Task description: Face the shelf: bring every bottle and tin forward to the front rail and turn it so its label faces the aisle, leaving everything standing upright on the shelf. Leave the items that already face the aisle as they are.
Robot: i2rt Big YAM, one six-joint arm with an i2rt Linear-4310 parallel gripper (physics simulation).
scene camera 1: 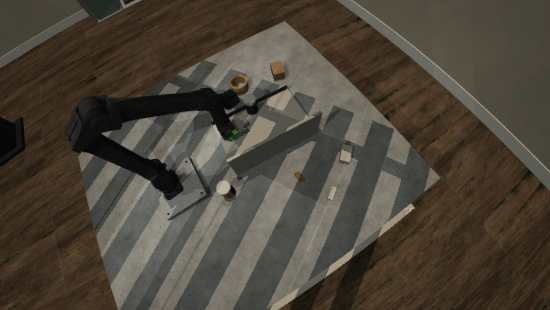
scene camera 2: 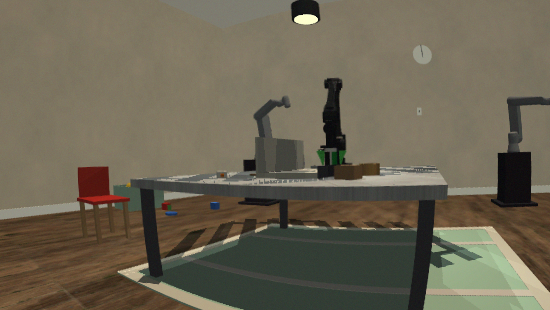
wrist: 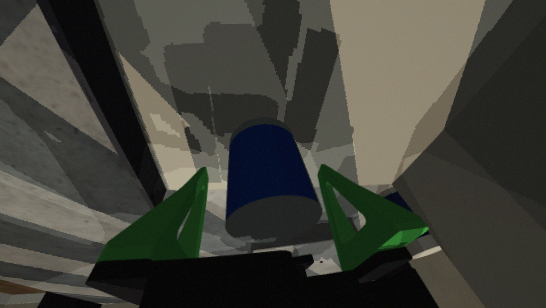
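Where they show: gripper, between the fingertips: (scene camera 1: 227, 133) (wrist: 266, 170); arm's base, origin of its link: (scene camera 1: 170, 184).
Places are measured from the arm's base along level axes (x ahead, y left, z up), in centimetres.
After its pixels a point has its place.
My gripper (scene camera 1: 233, 133) @[x 34.9, y 5.8, z 1.3 cm] (scene camera 2: 332, 157) @[x 34.9, y 5.8, z 1.3 cm] (wrist: 266, 170) @[x 34.9, y 5.8, z 1.3 cm] is open, with its green fingers low over the near end of the shelf (scene camera 1: 281, 142) @[x 51.0, y -15.9, z 7.3 cm] (scene camera 2: 280, 156) @[x 52.1, y -14.8, z 6.3 cm] (wrist: 410, 60) @[x 43.3, y -4.5, z -0.5 cm]. In the wrist view a tin with a plain blue side (wrist: 265, 167) @[x 38.9, y 6.3, z 4.6 cm] and grey top stands upright between the fingers, with gaps at both sides. The black front rail (scene camera 1: 274, 93) @[x 66.0, y 11.7, z 0.5 cm] (scene camera 2: 325, 172) @[x 66.6, y 12.1, z -0.9 cm] (wrist: 110, 100) @[x 41.3, y 14.4, z 1.1 cm] runs left of it, apart from it. A dark tin with a grey top (scene camera 1: 250, 104) @[x 50.4, y 7.6, z 9.0 cm] stands close to the rail. Their labels do not show clearly. The arm partly hides the near shelf end.
A white-topped container with blue and orange sides (scene camera 1: 226, 190) @[x 21.2, y -19.8, z 7.0 cm] stands outside the shelf near the arm's base; part of it shows at right in the wrist view (wrist: 397, 199) @[x 23.2, y -16.4, z -0.6 cm]. A wooden block (scene camera 1: 277, 70) @[x 75.5, y 22.4, z 2.1 cm] (scene camera 2: 348, 172) @[x 80.3, y 25.2, z -0.3 cm] and a brown ring (scene camera 1: 239, 84) @[x 56.3, y 32.4, z -2.7 cm] (scene camera 2: 371, 168) @[x 59.2, y 30.7, z 0.1 cm] stand beyond the rail.
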